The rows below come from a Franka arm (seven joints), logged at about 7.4 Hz.
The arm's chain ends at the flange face. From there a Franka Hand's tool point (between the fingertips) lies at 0.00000 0.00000 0.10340 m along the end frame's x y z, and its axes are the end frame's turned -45 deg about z.
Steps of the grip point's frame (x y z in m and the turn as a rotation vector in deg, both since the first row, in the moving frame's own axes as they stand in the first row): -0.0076 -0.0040 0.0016 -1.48 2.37 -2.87; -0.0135 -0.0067 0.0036 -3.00 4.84 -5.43; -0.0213 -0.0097 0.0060 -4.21 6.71 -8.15
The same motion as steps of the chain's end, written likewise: -0.0131 0.0038 0.0017 0.63 2.72 -2.87; -0.0241 0.0076 0.0041 1.30 5.54 -5.43; -0.0355 0.0124 0.0070 1.77 7.72 -8.15
